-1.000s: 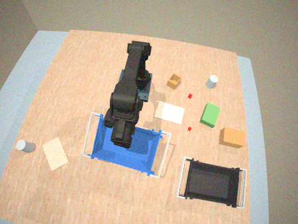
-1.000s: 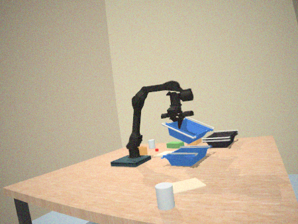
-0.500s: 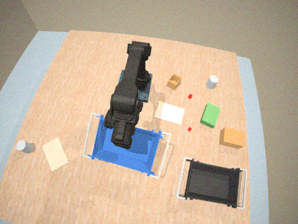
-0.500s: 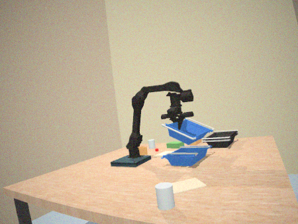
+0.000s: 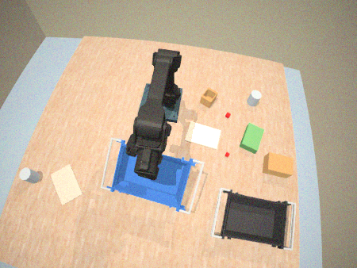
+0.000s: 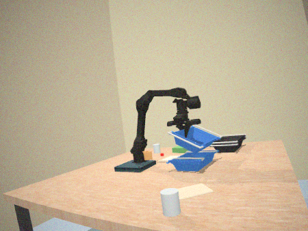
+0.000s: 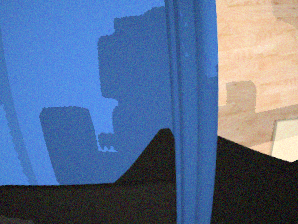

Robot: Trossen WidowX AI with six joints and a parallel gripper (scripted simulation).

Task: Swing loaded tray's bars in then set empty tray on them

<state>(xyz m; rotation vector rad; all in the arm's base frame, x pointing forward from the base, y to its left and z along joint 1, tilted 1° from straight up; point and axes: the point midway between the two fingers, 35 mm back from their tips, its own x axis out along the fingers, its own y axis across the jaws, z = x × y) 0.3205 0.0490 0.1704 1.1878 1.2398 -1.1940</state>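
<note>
Now: gripper tip 80 mm short of the blue tray. From my gripper tip the other things lie so: green block (370 mm to the left, 260 mm behind, 140 mm below); small brown box (410 mm behind, 140 mm below, 120 mm to the left); orange box (510 mm to the left, 160 mm behind, 130 mm below).
</note>
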